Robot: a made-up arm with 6 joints.
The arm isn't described. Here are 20 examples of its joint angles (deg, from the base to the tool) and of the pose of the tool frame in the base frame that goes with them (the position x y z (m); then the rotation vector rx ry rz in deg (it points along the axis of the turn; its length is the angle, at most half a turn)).
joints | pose
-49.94 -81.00 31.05 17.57 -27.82 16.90 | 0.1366 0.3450 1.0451 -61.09 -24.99 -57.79
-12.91 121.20 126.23 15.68 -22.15 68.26 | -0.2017 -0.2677 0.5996 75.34 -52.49 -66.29
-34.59 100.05 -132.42 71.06 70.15 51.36 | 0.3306 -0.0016 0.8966 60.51 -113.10 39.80
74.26 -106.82 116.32 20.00 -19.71 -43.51 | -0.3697 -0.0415 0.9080 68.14 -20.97 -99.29
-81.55 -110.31 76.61 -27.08 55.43 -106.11 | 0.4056 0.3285 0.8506 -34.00 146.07 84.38
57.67 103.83 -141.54 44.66 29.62 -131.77 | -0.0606 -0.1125 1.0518 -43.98 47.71 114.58
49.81 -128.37 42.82 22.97 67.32 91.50 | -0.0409 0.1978 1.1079 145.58 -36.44 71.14
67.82 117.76 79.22 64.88 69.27 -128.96 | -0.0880 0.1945 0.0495 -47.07 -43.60 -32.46
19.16 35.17 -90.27 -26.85 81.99 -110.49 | 0.0541 0.3360 0.1782 90.15 -88.07 51.52
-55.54 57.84 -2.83 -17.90 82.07 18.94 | -0.1787 0.0620 0.1644 38.86 -23.81 -64.02
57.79 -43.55 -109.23 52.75 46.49 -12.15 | -0.0407 0.3758 0.3885 150.53 -16.67 -40.18
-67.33 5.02 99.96 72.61 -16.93 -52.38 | 0.4169 0.4073 0.8432 -44.20 57.62 -7.14
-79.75 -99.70 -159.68 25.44 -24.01 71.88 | 0.2427 0.1933 0.4252 -39.91 80.77 11.99
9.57 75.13 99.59 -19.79 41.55 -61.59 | -0.4046 -0.0916 0.4347 -57.77 -71.73 2.24
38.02 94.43 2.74 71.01 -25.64 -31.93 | 0.5024 0.1951 0.4581 8.84 97.02 35.31
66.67 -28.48 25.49 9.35 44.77 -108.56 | 0.2328 -0.5418 0.6264 110.26 134.01 -37.53
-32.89 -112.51 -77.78 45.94 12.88 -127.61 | -0.0298 0.4975 0.4156 -81.70 13.32 -36.56
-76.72 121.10 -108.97 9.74 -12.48 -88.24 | -0.2062 0.1410 1.0038 37.26 -22.71 -103.88
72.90 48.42 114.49 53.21 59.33 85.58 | -0.2504 -0.2957 0.4071 -27.63 111.27 24.85
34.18 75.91 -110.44 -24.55 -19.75 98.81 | -0.0464 0.4087 0.5187 -65.18 -111.66 6.48
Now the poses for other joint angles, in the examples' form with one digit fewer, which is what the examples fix.
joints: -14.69 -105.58 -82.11 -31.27 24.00 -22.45
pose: 0.395 0.307 0.876 -104.3 38.4 -138.0
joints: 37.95 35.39 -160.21 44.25 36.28 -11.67
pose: -0.360 -0.027 0.797 -103.5 -100.5 64.2
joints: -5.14 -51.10 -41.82 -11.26 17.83 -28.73
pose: 0.471 0.329 0.576 -136.9 65.7 -50.5
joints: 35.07 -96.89 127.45 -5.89 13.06 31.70
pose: 0.018 -0.363 0.726 3.8 53.4 -60.8
